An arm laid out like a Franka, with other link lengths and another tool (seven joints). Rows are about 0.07 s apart.
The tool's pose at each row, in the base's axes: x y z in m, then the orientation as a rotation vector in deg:
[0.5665, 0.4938, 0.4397, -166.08, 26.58, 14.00]
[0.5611, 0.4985, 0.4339, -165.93, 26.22, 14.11]
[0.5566, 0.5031, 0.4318, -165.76, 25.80, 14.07]
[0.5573, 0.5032, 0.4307, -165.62, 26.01, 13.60]
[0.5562, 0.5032, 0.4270, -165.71, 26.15, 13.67]
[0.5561, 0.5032, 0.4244, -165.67, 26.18, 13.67]
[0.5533, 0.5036, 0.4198, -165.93, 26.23, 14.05]
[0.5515, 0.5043, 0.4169, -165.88, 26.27, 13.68]
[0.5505, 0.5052, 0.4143, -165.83, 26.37, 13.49]
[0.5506, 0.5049, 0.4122, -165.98, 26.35, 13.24]
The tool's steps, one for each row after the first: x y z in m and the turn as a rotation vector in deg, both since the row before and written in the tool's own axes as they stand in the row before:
[-0.0053, -0.0017, 0.0073, 0.16, -0.13, -0.23]
[-0.0051, -0.0025, 0.0036, 0.21, -0.05, -0.28]
[0.0008, -0.0001, 0.0010, 0.20, 0.30, 0.11]
[-0.0003, 0.0010, 0.0037, -0.11, -0.02, 0.10]
[0.0004, 0.0005, 0.0025, 0.04, -0.01, 0.02]
[-0.0019, 0.0013, 0.0049, -0.33, -0.19, 0.05]
[-0.0013, 0.0004, 0.0032, 0.11, 0.23, 0.00]
[-0.0007, -0.0001, 0.0028, 0.07, 0.12, 0.05]
[0.0006, 0.0006, 0.0020, -0.10, 0.19, -0.04]

